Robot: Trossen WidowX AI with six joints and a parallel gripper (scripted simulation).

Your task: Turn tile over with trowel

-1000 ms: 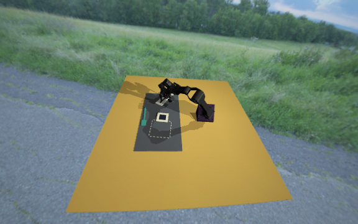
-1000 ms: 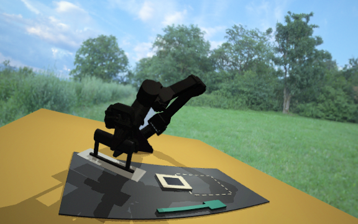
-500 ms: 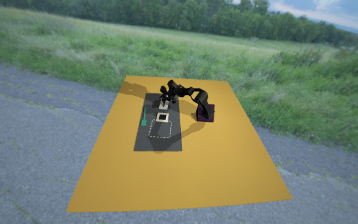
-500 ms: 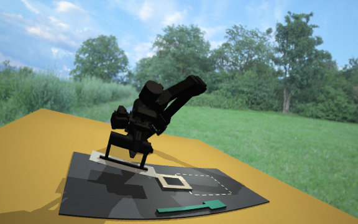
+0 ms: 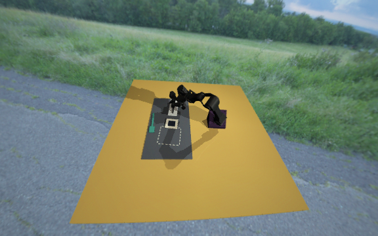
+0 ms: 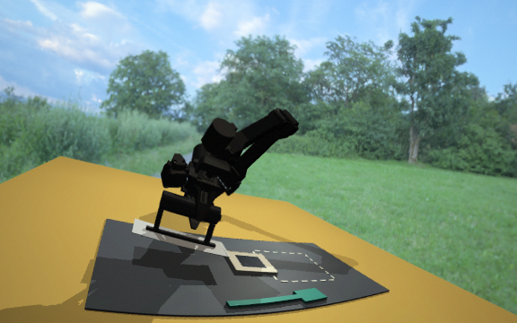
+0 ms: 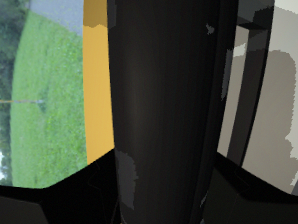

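My gripper tip is now 150 mm to the right of the tile, 80 mm above it and 20 mm past it. Round my gripper tip: dark mat 140 mm to the left, 110 mm below; then green trowel 160 mm to the left, 130 mm ahead, 80 mm below.
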